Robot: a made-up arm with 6 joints.
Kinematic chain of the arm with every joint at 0, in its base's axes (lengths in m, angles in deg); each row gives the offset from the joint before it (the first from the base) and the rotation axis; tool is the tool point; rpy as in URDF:
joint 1: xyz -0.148 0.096 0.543 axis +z
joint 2: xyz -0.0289 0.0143 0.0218 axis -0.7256 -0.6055 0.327
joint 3: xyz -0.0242 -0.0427 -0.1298 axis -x
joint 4: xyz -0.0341 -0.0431 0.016 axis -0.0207 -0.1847 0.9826
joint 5: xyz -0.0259 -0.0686 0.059 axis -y
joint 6: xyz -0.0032 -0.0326 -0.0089 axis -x
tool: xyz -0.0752 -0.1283 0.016 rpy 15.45 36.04 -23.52
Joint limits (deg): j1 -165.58..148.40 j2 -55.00..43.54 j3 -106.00..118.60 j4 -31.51..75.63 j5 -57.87..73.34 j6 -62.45..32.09
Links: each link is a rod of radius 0.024 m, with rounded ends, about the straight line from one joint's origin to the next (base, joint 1, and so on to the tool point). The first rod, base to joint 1, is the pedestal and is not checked.
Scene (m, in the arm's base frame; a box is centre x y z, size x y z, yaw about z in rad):
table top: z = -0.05
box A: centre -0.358 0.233 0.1 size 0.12 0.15 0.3 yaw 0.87
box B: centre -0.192 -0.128 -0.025 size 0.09 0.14 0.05 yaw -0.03
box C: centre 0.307 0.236 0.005 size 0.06 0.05 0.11 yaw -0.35
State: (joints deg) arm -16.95 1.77 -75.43 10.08 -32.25 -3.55
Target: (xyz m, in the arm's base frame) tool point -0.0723 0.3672 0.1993
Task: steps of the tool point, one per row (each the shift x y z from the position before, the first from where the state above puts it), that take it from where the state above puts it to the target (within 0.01 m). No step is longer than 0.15 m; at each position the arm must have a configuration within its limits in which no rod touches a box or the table.
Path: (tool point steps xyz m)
1: 0.0360 -0.0008 -0.0087
2: 0.0309 -0.0141 0.0079
3: 0.0201 -0.0230 0.0236
4: -0.0045 0.1266 -0.0614
5: 0.0314 0.1349 -0.0236
6: 0.0646 0.1239 0.0166
7: 0.0885 0.0961 0.0545

